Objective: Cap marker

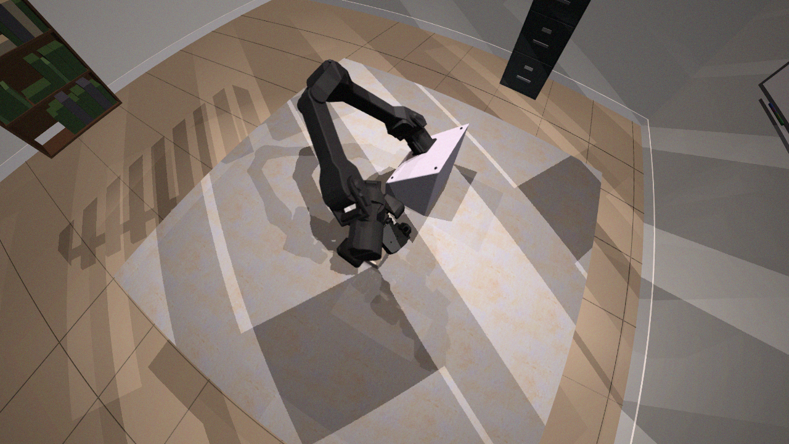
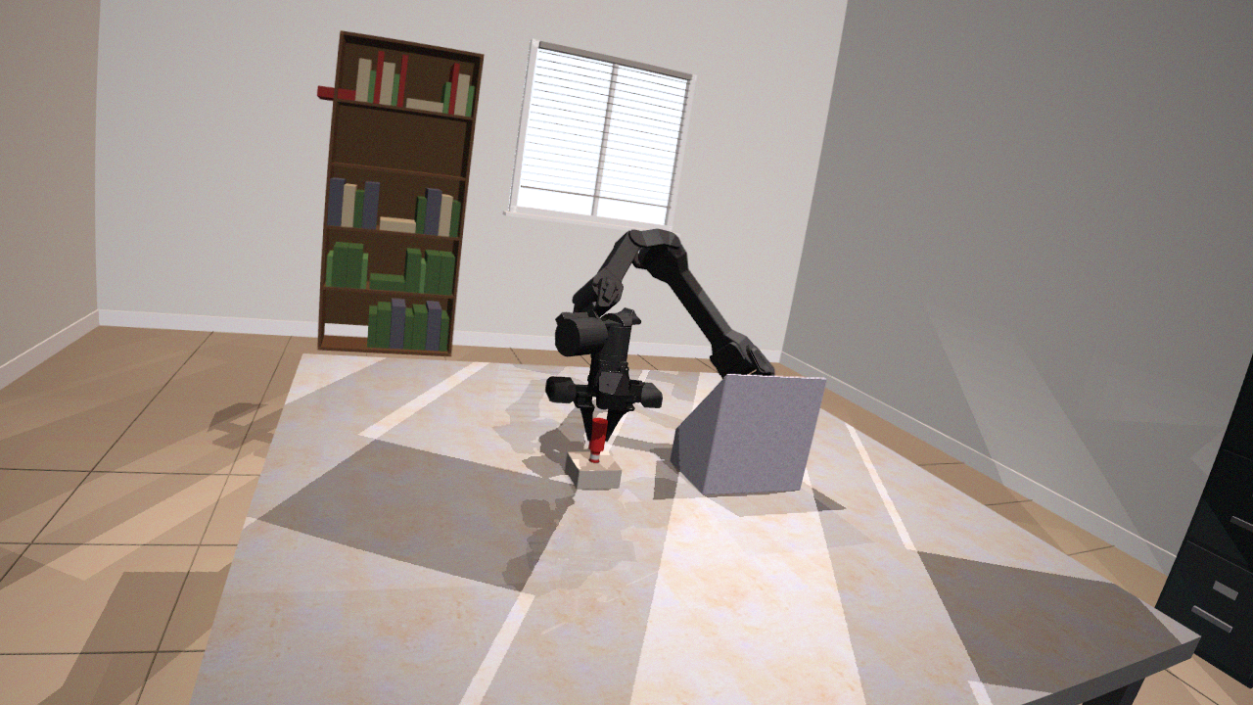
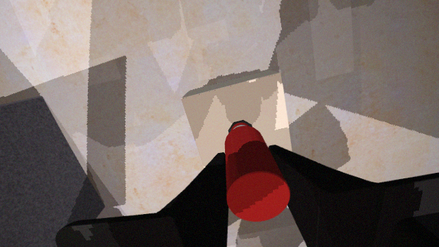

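Right now my gripper tip is 10 mm below the red cap. Round my gripper tip: pale holder block: 50 mm below.
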